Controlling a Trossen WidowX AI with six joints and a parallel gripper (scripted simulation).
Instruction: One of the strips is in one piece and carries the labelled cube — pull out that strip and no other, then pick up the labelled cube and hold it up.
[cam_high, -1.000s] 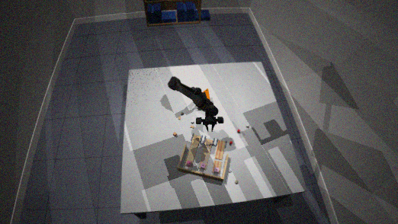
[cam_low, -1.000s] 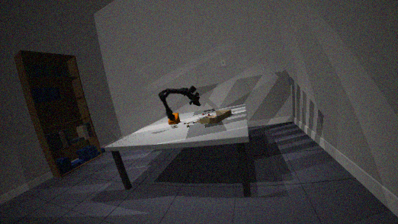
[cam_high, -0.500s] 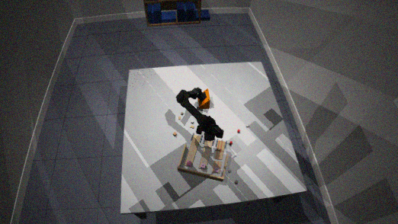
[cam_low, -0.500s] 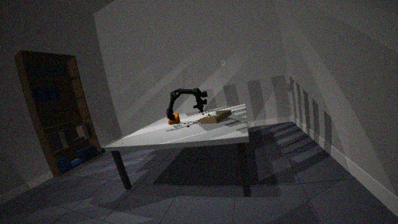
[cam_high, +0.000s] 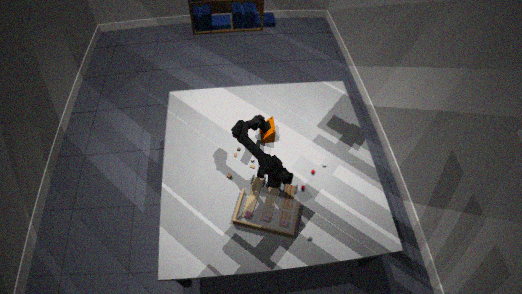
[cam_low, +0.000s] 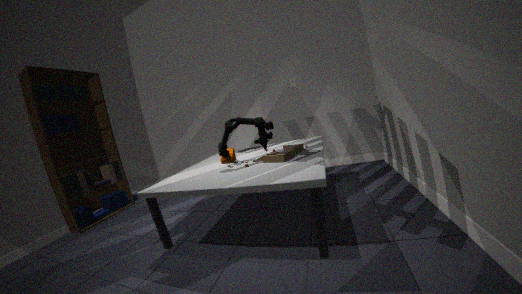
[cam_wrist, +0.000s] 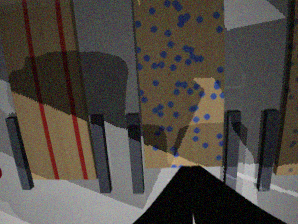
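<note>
My gripper tip is now 8 cm short of the strip, 4 cm to the left of it and 6 cm above it.
</note>
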